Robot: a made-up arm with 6 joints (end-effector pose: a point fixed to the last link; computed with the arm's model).
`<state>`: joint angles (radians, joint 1 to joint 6).
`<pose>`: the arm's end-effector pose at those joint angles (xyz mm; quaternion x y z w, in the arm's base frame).
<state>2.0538 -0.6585 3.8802 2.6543 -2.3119 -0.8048</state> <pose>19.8 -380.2 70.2 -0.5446 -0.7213 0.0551 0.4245</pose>
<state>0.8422 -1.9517 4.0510 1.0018 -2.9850 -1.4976</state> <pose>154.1 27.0 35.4 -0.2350 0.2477 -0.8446 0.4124</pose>
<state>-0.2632 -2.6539 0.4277 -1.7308 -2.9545 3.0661</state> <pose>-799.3 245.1 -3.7 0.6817 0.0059 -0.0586 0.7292</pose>
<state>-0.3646 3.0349 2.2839 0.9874 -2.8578 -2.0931</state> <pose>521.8 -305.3 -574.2 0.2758 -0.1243 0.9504 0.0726</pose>
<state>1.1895 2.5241 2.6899 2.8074 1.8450 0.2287</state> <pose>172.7 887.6 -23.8 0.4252 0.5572 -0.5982 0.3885</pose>
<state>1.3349 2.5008 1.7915 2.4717 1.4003 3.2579</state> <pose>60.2 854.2 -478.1 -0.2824 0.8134 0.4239 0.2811</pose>
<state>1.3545 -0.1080 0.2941 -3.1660 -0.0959 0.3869</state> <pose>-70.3 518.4 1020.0 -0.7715 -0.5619 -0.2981 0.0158</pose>
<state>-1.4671 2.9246 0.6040 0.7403 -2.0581 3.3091</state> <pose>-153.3 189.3 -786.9 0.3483 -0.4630 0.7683 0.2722</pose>
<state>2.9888 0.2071 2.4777 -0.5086 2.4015 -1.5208</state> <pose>230.2 123.6 1287.5 -0.4942 0.3188 0.6211 0.5181</pose>
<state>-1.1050 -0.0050 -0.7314 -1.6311 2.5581 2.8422</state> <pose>155.7 -285.5 253.5 0.0237 -0.7630 0.5555 0.3297</pose>
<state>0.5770 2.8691 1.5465 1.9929 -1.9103 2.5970</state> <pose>336.3 306.9 -798.7 0.2924 -0.3098 -0.2163 0.8785</pose>
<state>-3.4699 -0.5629 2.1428 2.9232 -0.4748 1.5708</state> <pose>740.8 -438.0 920.0 -0.6283 0.0836 -0.0792 0.7694</pose>
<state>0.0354 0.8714 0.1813 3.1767 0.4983 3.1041</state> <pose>857.3 210.4 209.9 -0.0118 0.5596 0.0059 0.8287</pose>
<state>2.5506 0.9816 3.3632 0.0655 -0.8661 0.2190</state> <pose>99.5 149.6 952.1 0.6272 -0.2720 0.6592 0.3131</pose>
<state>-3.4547 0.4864 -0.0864 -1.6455 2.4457 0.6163</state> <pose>-626.3 188.6 248.3 0.2841 -0.1251 0.2583 0.9148</pose>
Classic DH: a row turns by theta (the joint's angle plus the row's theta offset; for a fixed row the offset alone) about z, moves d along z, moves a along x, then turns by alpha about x. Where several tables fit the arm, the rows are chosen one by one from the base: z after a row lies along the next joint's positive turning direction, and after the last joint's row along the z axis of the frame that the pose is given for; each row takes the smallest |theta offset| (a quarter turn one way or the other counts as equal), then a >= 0, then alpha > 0; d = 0 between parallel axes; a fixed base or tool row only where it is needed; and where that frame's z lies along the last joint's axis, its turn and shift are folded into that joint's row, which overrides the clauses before.
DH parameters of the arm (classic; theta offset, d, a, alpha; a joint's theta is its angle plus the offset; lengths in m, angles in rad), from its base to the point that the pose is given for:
joint 1: 0 0.253 0 -1.5708
joint 2: -1.5708 0 0.532 3.1416
joint 3: 0 0 0 -1.5708
joint 4: 0 -0.598 0 1.5708
joint 5: 0 0.18 0 -1.5708
joint 6: 1.5708 0 0 1.5708
tool (fixed): -1.5708 0 0 0

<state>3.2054 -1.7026 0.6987 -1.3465 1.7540 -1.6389</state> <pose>846.2 94.2 716.0 -0.3175 -0.1364 0.7110 0.6125</pose>
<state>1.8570 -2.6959 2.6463 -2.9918 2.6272 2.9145</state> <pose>-199.3 46.8 -726.1 -0.8142 0.5175 -0.2628 0.0106</pose>
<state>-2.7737 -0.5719 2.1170 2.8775 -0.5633 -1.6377</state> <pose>852.1 142.2 919.6 0.7725 0.2294 0.1120 0.5814</pose>
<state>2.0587 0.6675 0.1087 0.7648 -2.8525 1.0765</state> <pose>-308.3 858.0 459.5 0.8608 -0.4385 0.0668 0.2494</pose>
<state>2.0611 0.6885 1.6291 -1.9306 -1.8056 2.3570</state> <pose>-445.1 699.3 1047.7 -0.3468 0.6928 -0.5693 0.2750</pose>
